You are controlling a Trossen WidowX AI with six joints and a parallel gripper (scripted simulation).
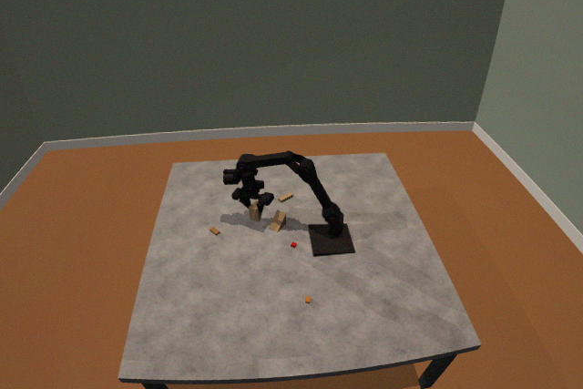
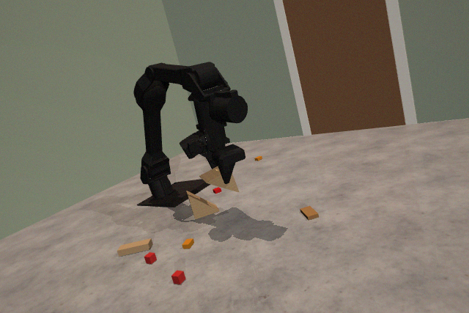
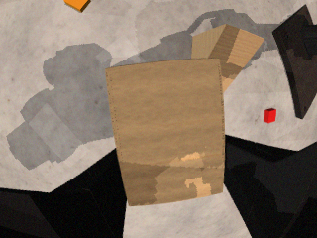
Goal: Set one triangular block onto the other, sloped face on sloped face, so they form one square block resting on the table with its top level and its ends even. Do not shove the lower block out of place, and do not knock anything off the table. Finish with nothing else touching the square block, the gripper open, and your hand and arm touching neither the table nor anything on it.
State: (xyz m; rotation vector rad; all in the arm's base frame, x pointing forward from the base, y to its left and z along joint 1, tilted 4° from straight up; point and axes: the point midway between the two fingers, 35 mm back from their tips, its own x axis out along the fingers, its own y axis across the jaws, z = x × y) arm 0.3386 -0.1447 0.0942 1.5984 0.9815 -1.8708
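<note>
The red cube lies 13 cm behind my gripper tip, 16 cm to the left of it and 9 cm below it. The rest, counted from my gripper tip: thin tan plank: 18 cm behind, 16 cm to the right, 9 cm below.
</note>
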